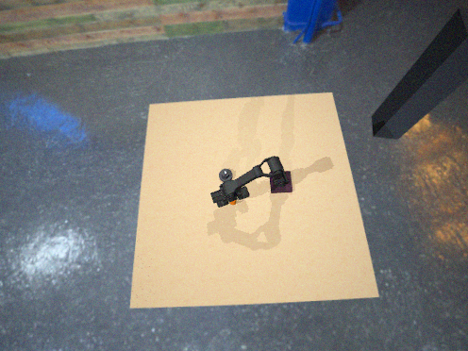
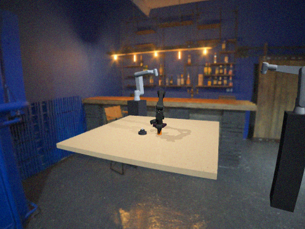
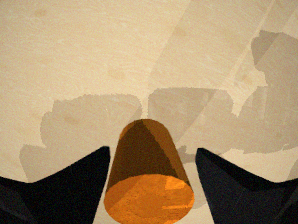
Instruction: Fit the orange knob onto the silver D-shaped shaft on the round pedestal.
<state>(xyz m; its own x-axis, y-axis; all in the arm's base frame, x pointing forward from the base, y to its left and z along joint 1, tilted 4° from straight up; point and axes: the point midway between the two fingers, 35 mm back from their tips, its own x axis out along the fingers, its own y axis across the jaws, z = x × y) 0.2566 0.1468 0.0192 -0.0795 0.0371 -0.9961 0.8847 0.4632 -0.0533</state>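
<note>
The orange knob lies 30 mm above my gripper tip. Round my gripper tip: round dark pedestal: 70 mm ahead, 150 mm to the right, 10 mm above.
</note>
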